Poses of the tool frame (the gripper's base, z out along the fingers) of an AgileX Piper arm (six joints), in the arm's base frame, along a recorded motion.
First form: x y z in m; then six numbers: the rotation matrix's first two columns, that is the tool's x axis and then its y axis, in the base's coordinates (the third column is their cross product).
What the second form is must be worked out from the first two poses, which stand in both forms.
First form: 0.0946 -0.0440 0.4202 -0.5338 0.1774 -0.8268 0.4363 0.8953 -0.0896
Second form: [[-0.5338 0.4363 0.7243 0.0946], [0.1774 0.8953 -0.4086 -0.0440], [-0.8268 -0.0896 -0.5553 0.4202], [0 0 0 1]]
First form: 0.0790 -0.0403 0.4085 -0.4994 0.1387 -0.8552 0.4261 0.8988 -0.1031
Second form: [[-0.4994 0.4261 0.7544 0.0790], [0.1387 0.8988 -0.4159 -0.0403], [-0.8552 -0.1031 -0.5080 0.4085], [0 0 0 1]]
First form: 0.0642 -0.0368 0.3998 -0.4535 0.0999 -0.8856 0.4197 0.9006 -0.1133
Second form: [[-0.4535 0.4197 0.7863 0.0642], [0.0999 0.9006 -0.4231 -0.0368], [-0.8856 -0.1133 -0.4504 0.3998], [0 0 0 1]]
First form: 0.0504 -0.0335 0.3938 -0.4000 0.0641 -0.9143 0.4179 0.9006 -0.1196
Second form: [[-0.4000 0.4179 0.8158 0.0504], [0.0641 0.9006 -0.4299 -0.0335], [-0.9143 -0.1196 -0.3870 0.3938], [0 0 0 1]]
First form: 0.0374 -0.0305 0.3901 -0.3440 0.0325 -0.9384 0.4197 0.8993 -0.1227
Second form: [[-0.3440 0.4197 0.8399 0.0374], [0.0325 0.8993 -0.4361 -0.0305], [-0.9384 -0.1227 -0.3230 0.3901], [0 0 0 1]]
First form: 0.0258 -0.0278 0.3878 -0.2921 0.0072 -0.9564 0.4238 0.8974 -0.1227
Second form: [[-0.2921 0.4238 0.8574 0.0258], [0.0072 0.8974 -0.4412 -0.0278], [-0.9564 -0.1227 -0.2652 0.3878], [0 0 0 1]]
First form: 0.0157 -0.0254 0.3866 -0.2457 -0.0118 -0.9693 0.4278 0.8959 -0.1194
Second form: [[-0.2457 0.4278 0.8698 0.0157], [-0.0118 0.8959 -0.4440 -0.0254], [-0.9693 -0.1194 -0.2151 0.3866], [0 0 0 1]]
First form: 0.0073 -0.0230 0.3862 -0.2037 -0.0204 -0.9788 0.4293 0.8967 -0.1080
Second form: [[-0.2037 0.4293 0.8799 0.0073], [-0.0204 0.8967 -0.4422 -0.0230], [-0.9788 -0.1080 -0.1739 0.3862], [0 0 0 1]]
